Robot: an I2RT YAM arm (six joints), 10 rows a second.
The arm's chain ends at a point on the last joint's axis. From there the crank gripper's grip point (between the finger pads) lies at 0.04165 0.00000 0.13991 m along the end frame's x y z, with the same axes.
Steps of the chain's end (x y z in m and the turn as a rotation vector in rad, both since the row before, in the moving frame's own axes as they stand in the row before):
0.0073, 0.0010, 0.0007, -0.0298, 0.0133, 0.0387
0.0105, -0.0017, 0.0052, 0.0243, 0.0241, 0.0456
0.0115, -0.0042, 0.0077, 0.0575, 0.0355, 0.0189
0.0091, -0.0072, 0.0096, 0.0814, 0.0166, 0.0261
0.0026, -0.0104, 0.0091, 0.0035, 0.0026, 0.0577
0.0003, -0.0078, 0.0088, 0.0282, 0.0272, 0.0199
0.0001, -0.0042, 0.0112, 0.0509, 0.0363, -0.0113
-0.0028, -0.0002, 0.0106, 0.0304, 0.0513, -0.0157
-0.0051, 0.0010, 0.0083, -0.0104, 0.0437, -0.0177
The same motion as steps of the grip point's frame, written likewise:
0.0090, 0.0068, 0.0000, -0.0298, 0.0133, 0.0387
0.0139, -0.0031, 0.0041, 0.0243, 0.0241, 0.0456
0.0165, -0.0114, 0.0059, 0.0575, 0.0355, 0.0189
0.0115, -0.0174, 0.0085, 0.0814, 0.0166, 0.0261
0.0029, -0.0085, 0.0090, 0.0035, 0.0026, 0.0577
0.0041, -0.0109, 0.0076, 0.0282, 0.0272, 0.0199
0.0051, -0.0118, 0.0094, 0.0509, 0.0363, -0.0113
0.0043, -0.0051, 0.0082, 0.0304, 0.0513, -0.0157
0.0010, 0.0017, 0.0063, -0.0104, 0.0437, -0.0177

